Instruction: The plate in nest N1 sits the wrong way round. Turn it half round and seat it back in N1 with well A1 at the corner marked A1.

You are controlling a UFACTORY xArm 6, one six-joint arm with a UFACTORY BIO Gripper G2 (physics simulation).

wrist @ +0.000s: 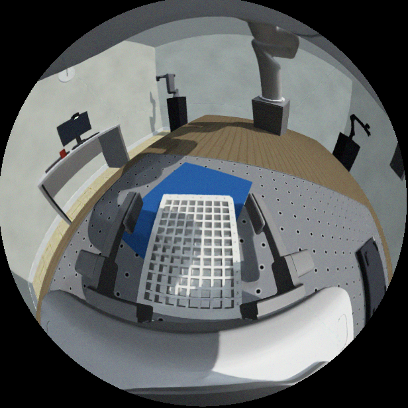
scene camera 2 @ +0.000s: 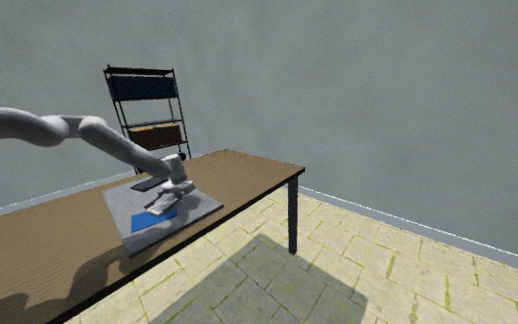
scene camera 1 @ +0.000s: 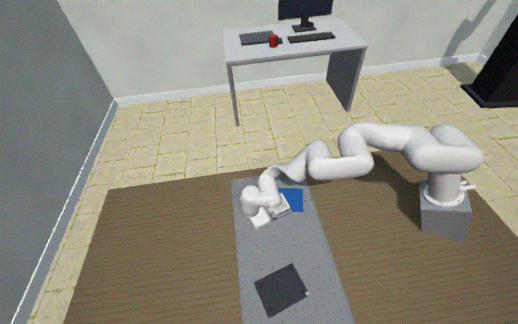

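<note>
The white gridded plate (scene camera 1: 280, 208) (scene camera 2: 161, 205) (wrist: 192, 250) is at the blue mat (scene camera 1: 296, 199) (scene camera 2: 145, 220) (wrist: 210, 179), overlapping part of it in the wrist view. Whether it lies fully flat is hard to tell. My gripper (scene camera 1: 279, 206) (scene camera 2: 164, 202) (wrist: 194, 213) is open, with one finger on each side of the plate and a gap on both sides in the wrist view. The dark nest (scene camera 1: 281, 290) (scene camera 2: 148, 185) (wrist: 372, 280) stands apart on the grey perforated board, with no plate in it. The A1 marks are too small to read.
The grey board (scene camera 1: 285, 247) (scene camera 2: 117, 205) (wrist: 310, 220) lies on the brown table (scene camera 1: 165, 240) (scene camera 2: 260, 167) (wrist: 220, 132). The arm's base block (scene camera 1: 445, 217) (wrist: 270, 116) stands on the table. A desk (scene camera 1: 295, 52) (wrist: 80, 162) and a shelf rack (scene camera 2: 140, 71) stand beyond it.
</note>
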